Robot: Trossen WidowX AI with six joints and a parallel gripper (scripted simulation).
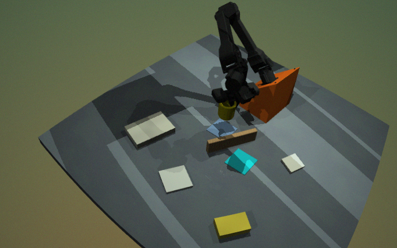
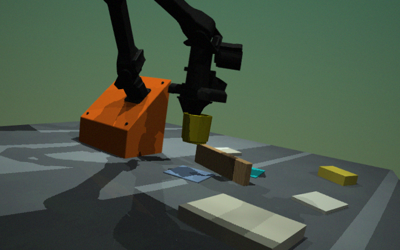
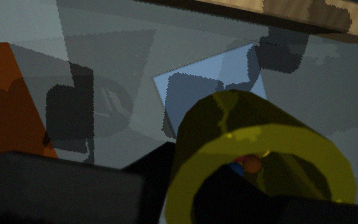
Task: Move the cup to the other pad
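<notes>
My gripper tip is 4 cm short of the orange marble, 3 cm to the left of it and 2 cm above it. Round my gripper tip: yellow cup (2 cm ahead, 1 cm to the right); light blue pad (12 cm below, 3 cm ahead, 2 cm to the right); wooden bar (10 cm below, 7 cm to the left, 7 cm ahead).
</notes>
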